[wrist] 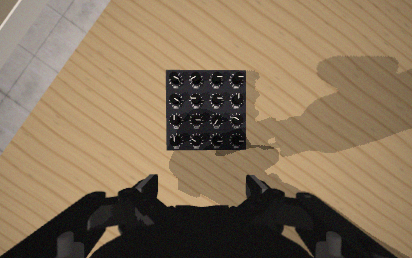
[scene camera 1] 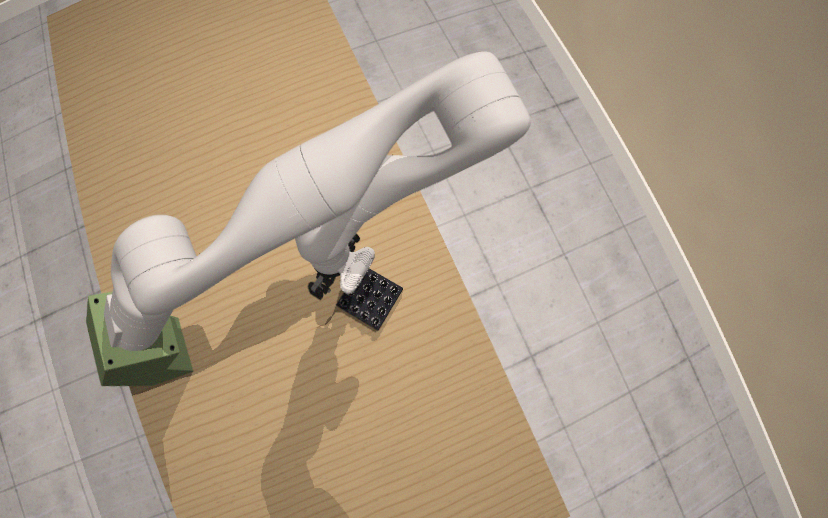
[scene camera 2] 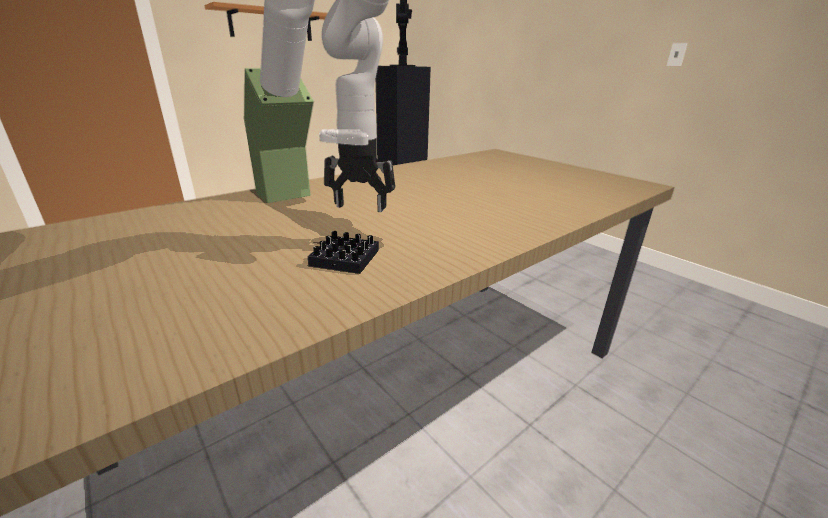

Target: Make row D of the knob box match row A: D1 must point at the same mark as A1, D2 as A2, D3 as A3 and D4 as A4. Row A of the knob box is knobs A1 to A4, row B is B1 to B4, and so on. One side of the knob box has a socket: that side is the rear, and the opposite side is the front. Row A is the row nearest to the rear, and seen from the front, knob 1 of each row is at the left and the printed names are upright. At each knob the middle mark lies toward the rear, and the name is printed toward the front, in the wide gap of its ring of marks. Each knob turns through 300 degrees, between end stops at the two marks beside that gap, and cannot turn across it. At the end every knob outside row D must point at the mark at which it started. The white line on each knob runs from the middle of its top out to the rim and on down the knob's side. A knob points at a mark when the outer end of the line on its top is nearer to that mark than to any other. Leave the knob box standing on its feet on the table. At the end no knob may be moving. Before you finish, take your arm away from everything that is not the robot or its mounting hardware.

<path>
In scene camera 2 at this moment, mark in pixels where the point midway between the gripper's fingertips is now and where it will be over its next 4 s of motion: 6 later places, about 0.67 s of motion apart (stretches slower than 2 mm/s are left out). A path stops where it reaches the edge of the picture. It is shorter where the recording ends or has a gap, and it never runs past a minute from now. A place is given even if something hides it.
My gripper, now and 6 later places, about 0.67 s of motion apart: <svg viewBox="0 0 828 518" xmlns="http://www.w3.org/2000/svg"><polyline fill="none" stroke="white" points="360,208 366,208 368,213 369,216 370,227 370,233 370,237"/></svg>
</path>
